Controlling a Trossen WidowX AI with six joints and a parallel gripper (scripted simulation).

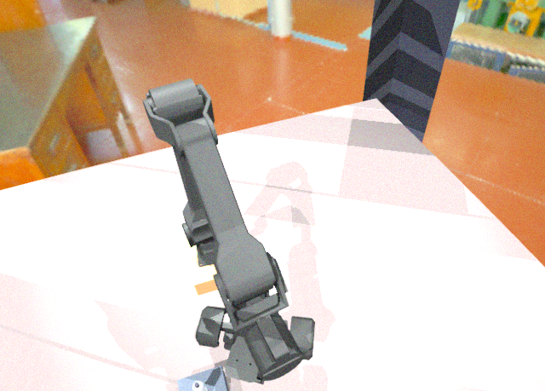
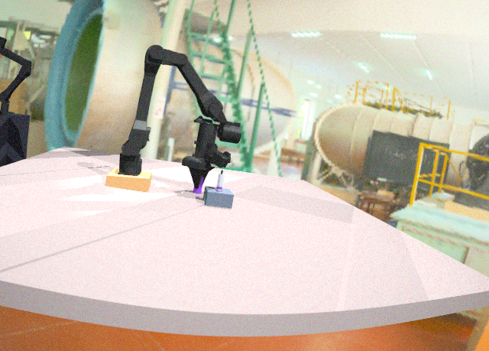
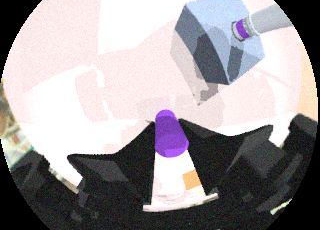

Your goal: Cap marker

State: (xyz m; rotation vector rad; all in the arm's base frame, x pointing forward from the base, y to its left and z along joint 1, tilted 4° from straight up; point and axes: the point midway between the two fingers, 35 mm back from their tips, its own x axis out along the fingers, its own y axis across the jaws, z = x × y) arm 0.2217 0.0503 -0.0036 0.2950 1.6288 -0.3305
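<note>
Now: the grey holder block 60 mm ahead of my gripper tip and 100 mm to the right of it. The rest, counted from my gripper tip: marker cap 10 mm above.
</note>
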